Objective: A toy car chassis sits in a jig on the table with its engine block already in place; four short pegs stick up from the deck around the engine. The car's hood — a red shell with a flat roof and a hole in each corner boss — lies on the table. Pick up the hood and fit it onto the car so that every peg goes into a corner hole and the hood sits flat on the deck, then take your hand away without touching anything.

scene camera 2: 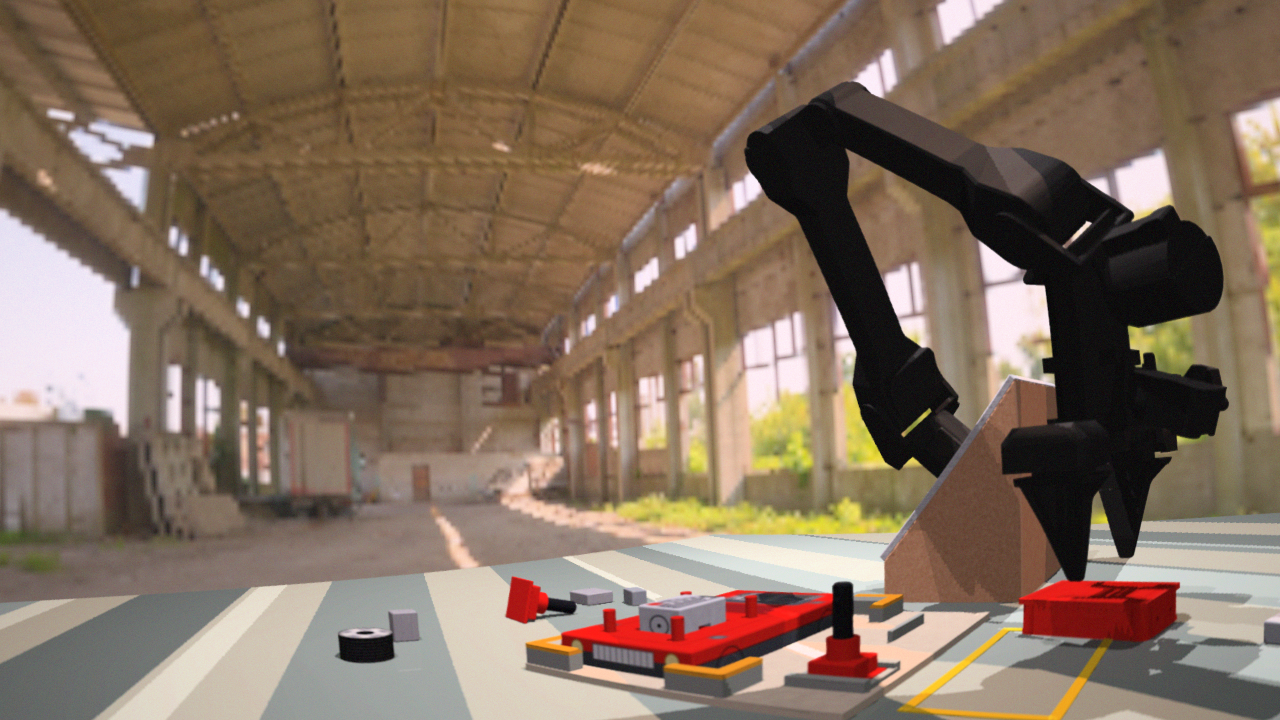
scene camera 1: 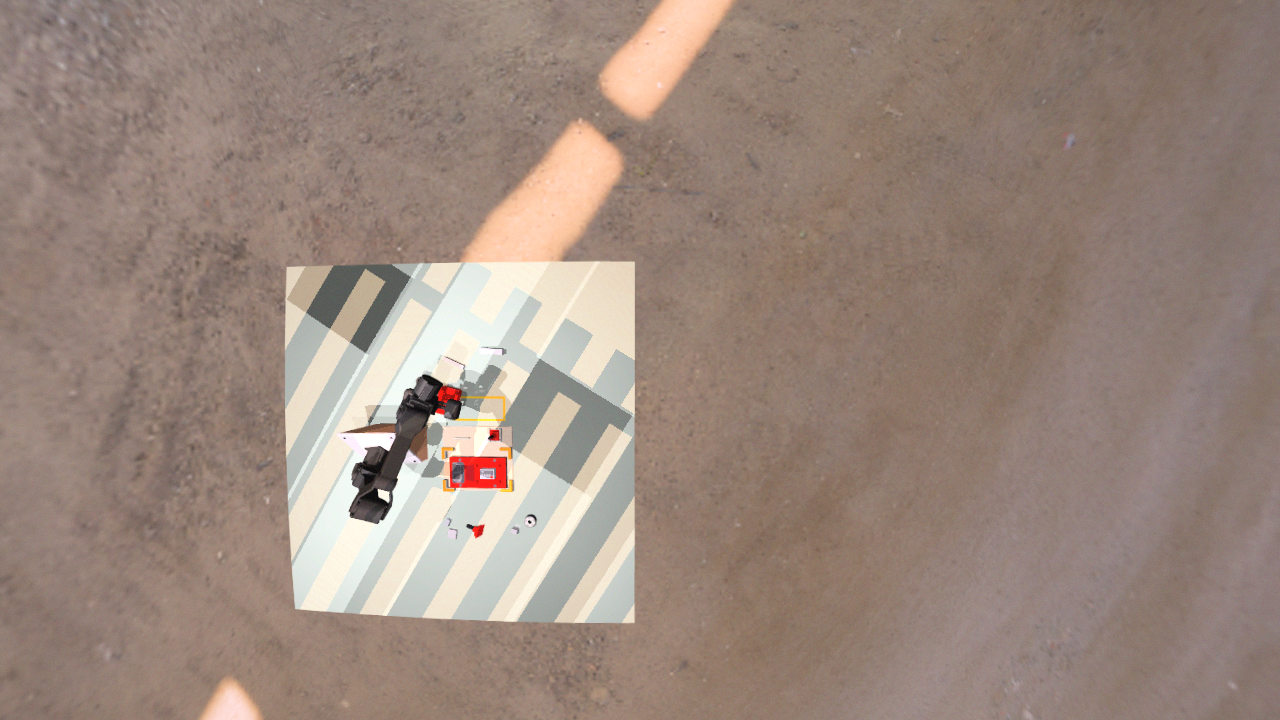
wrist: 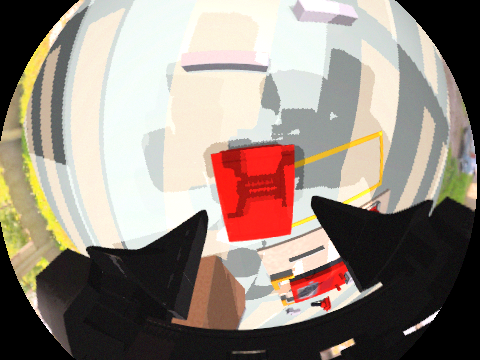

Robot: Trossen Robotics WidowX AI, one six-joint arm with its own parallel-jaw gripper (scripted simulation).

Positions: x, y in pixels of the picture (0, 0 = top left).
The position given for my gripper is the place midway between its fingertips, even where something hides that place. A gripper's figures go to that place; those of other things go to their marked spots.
Labels:
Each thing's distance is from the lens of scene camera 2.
my gripper [scene camera 2: 1102, 568]: 0.59 m
grey engine block [scene camera 2: 704, 610]: 0.55 m
red hood [scene camera 2: 1130, 611]: 0.55 m
black wheel [scene camera 2: 359, 645]: 0.59 m

